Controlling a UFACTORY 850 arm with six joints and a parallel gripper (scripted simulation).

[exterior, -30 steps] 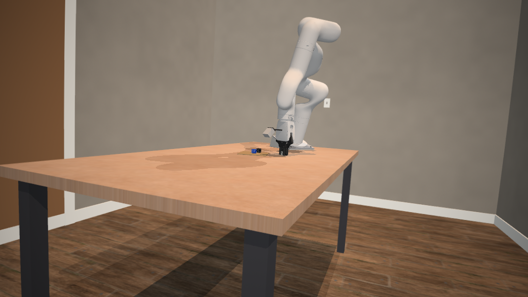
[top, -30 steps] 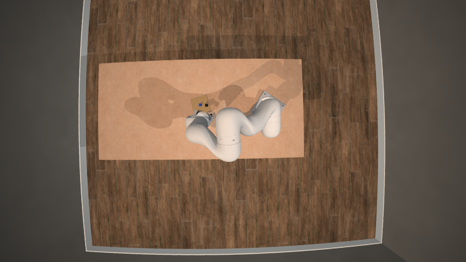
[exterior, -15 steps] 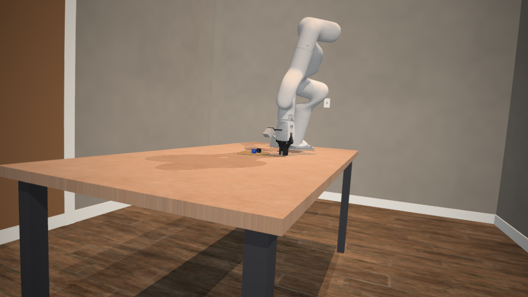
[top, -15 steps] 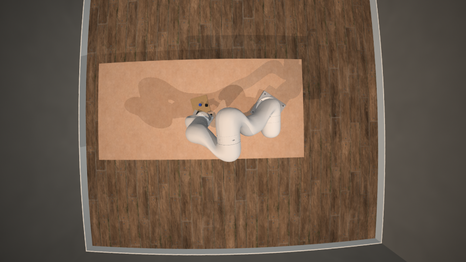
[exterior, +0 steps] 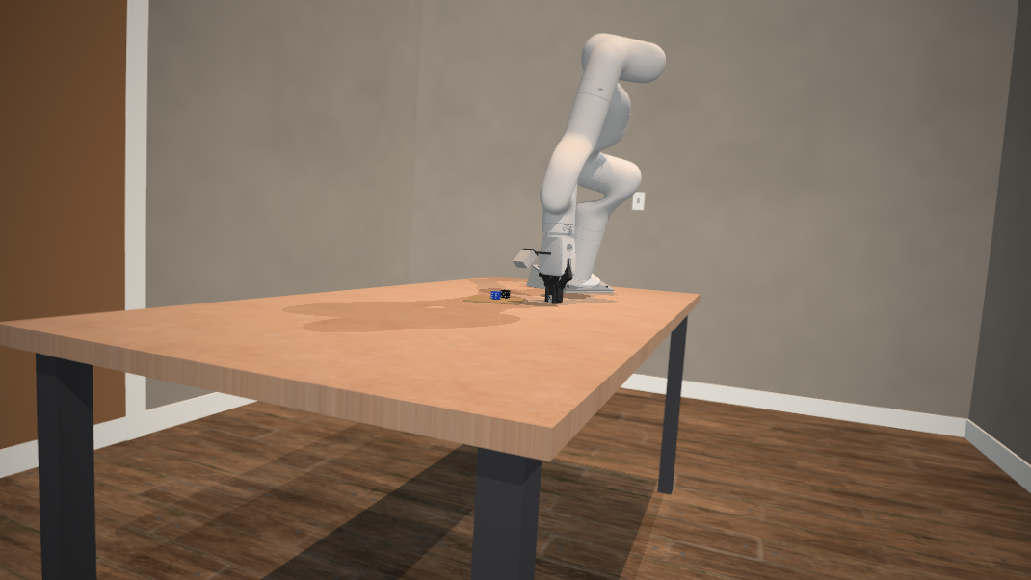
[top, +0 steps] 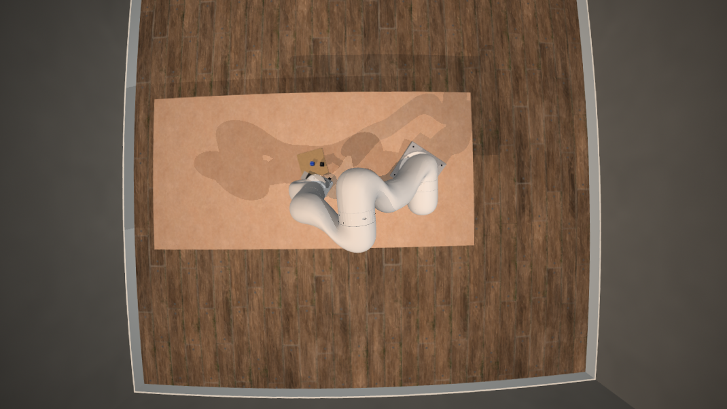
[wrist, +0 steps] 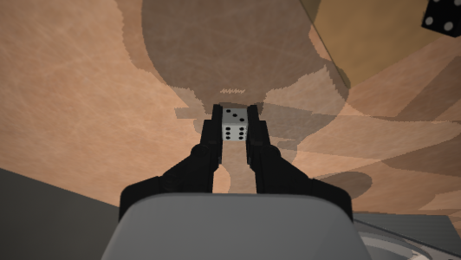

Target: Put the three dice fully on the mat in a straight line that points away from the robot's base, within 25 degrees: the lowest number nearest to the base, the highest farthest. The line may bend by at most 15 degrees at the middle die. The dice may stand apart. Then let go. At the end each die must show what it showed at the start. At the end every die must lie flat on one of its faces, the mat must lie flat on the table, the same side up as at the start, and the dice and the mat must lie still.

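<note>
The blue die lies 9 cm ahead of my hand, 12 cm to the right of it and 1 cm below it. Also, from my hand: black die 4 cm ahead, 13 cm to the right, 1 cm below; then white die 1 cm below; then mat 9 cm ahead, 12 cm to the right, 2 cm below.
</note>
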